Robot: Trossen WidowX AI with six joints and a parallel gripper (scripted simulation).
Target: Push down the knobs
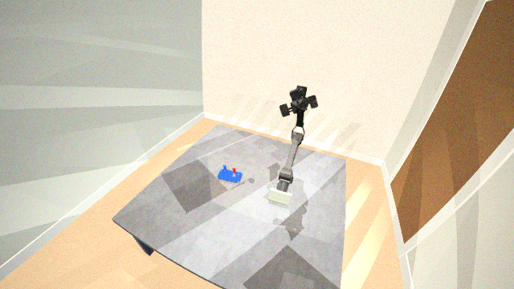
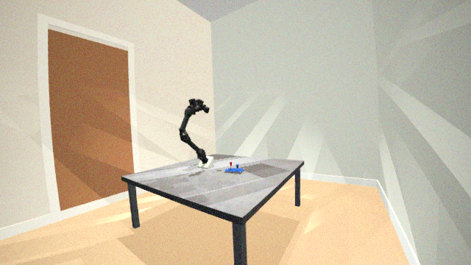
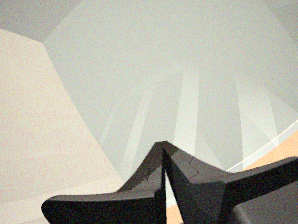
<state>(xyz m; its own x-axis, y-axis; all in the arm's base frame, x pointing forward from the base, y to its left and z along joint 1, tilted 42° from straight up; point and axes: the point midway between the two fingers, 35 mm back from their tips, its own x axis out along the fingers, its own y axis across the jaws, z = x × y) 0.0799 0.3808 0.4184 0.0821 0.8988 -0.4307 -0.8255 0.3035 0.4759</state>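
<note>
Now: the red knob 57 cm below my gripper tip, 33 cm ahead of it and 12 cm to the right of it. From my gripper tip the other things lie so: blue knob 58 cm below, 40 cm ahead, 14 cm to the right.
</note>
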